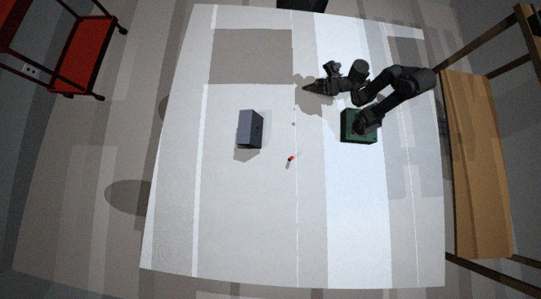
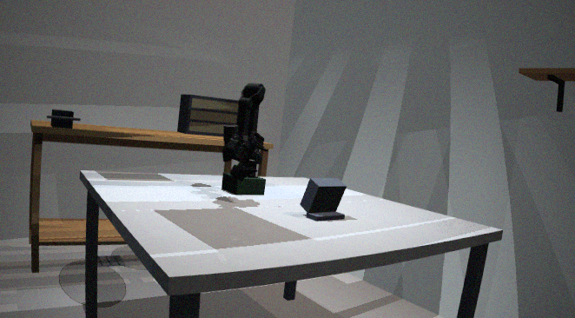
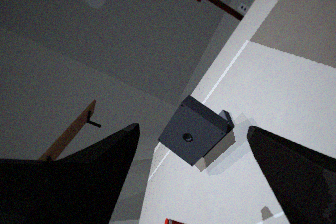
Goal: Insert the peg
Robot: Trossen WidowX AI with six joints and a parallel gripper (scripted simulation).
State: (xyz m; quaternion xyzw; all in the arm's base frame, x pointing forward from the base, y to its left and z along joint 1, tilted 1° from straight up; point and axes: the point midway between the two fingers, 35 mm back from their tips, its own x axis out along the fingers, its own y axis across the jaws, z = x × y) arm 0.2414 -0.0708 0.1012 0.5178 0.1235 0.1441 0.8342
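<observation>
The round red peg lies 2 cm behind my gripper tip, 25 cm to the left of it and 11 cm below it. Round my gripper tip: panel (16 cm ahead, 18 cm to the left, 9 cm below).
</observation>
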